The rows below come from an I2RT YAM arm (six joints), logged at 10 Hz.
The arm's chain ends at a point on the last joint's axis. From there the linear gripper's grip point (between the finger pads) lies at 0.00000 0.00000 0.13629 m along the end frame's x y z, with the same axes.
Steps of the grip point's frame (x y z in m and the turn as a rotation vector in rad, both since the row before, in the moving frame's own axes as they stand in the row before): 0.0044, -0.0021, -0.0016, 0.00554, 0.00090, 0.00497; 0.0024, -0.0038, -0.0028, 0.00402, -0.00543, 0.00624; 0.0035, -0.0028, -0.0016, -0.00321, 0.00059, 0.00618; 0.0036, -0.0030, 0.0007, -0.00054, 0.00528, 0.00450; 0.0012, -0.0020, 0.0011, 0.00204, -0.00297, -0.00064; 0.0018, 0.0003, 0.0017, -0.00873, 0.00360, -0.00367
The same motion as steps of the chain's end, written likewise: 0.0043, -0.0013, -0.0016, 0.00554, 0.00090, 0.00497; 0.0031, -0.0032, -0.0028, 0.00402, -0.00543, 0.00624; 0.0034, -0.0032, -0.0016, -0.00321, 0.00059, 0.00618; 0.0029, -0.0031, 0.0007, -0.00054, 0.00528, 0.00450; 0.0016, -0.0017, 0.0011, 0.00204, -0.00297, -0.00064; 0.0013, -0.0009, 0.0017, -0.00873, 0.00360, -0.00367
